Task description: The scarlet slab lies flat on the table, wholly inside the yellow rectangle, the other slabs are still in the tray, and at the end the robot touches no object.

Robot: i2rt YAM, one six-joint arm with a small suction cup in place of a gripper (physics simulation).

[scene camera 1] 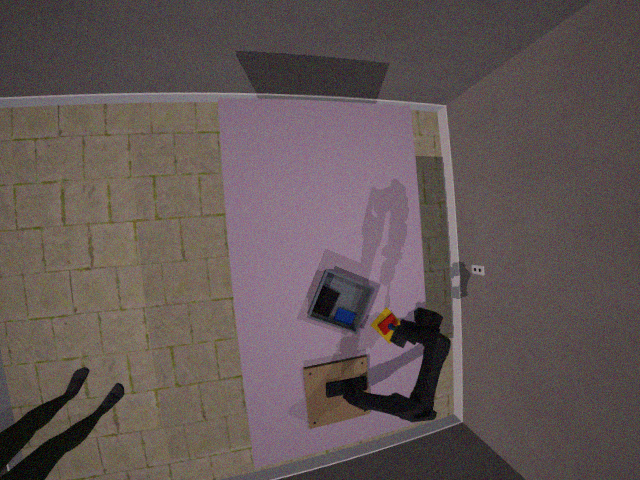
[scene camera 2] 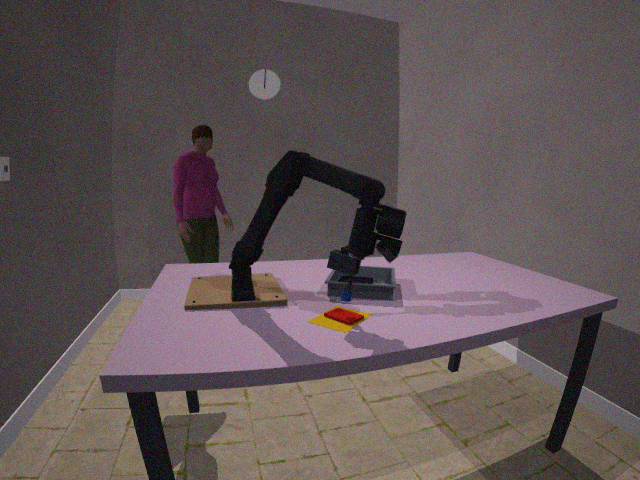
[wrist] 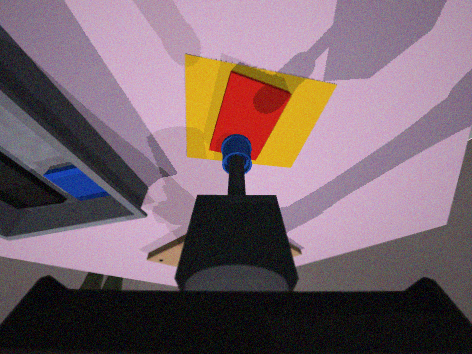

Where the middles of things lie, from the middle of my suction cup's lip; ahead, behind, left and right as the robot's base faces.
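Scene:
The scarlet slab point(wrist: 250, 107) has my suction cup 10 mm to the left of it, 10 mm past it and 50 mm above it. From my suction cup, the yellow rectangle point(wrist: 206, 79) is 10 mm to the right, 20 mm behind and 60 mm below; the blue slab point(wrist: 69, 178) is 60 mm ahead, 210 mm to the left and 50 mm below. Going by their middles, of the things named here the blue slab is the farthest from my suction cup.

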